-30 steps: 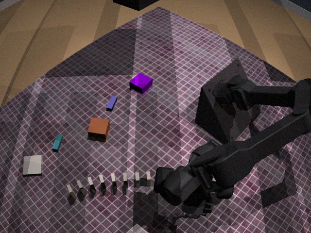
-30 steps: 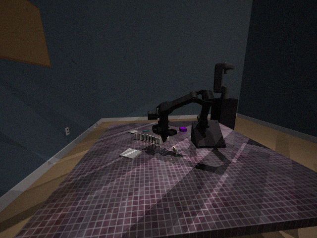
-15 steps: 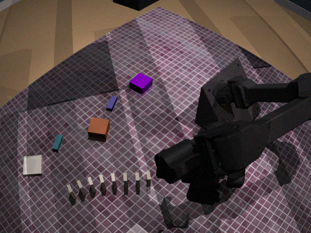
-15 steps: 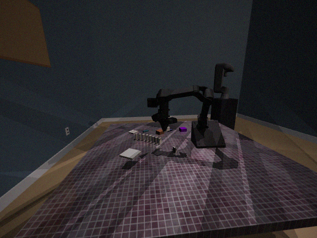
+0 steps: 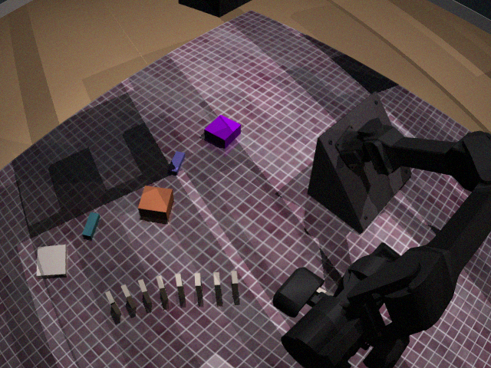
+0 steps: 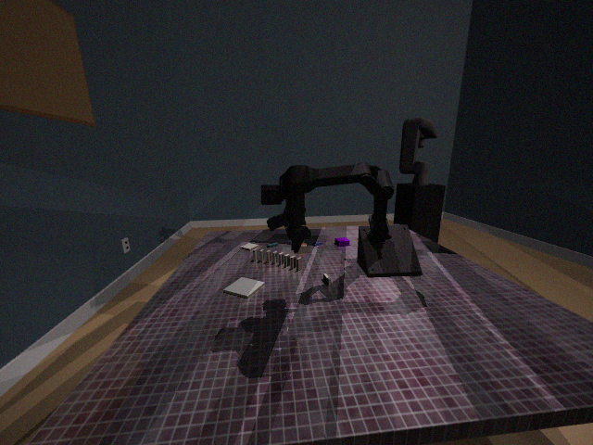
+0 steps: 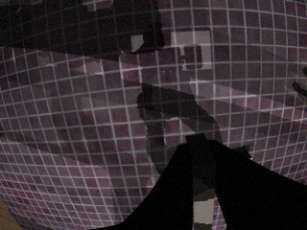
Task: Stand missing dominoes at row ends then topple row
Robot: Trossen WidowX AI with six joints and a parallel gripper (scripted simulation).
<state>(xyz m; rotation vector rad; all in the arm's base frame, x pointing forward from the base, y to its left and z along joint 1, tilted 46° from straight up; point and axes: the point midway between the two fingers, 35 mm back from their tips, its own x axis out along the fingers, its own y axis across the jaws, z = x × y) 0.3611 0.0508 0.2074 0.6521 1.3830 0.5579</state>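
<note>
Right now my gripper tip is 17 cm short of the grey plate, 10 cm to the left of it and 16 cm above it. Also, from my gripper tip: violet bar: 20 cm behind, 50 cm to the right, 16 cm below; then orange block: 9 cm behind, 45 cm to the right, 15 cm below; then teal bar: 4 cm ahead, 53 cm to the right, 16 cm below.
</note>
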